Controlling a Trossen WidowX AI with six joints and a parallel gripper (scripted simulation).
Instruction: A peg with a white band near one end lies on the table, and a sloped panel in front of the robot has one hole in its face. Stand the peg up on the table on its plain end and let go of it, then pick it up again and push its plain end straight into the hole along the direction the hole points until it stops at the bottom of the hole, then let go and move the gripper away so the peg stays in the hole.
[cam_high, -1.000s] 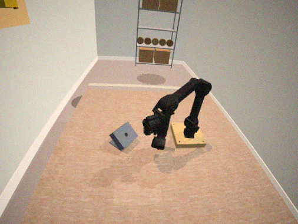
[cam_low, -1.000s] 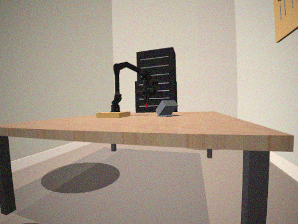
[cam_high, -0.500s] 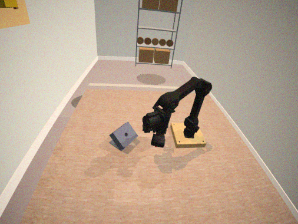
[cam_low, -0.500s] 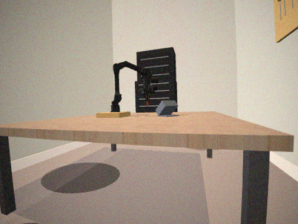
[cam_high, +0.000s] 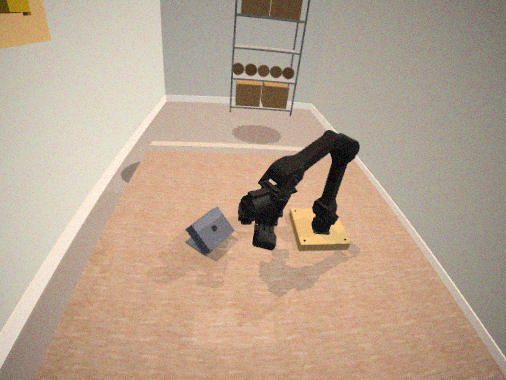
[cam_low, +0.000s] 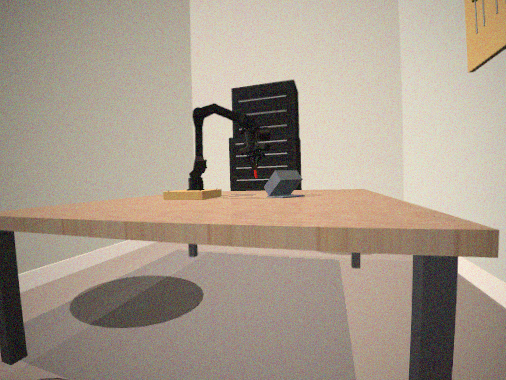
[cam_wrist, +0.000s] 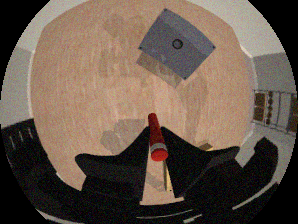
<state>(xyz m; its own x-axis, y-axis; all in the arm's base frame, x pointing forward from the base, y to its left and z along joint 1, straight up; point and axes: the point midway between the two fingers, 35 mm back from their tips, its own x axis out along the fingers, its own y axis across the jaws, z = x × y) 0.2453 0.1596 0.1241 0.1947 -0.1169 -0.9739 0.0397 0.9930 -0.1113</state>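
The grey sloped panel is 16 cm ahead of my gripper tip, 7 cm to the right of it and 7 cm below it. Round my gripper tip: red peg: 2 cm above.
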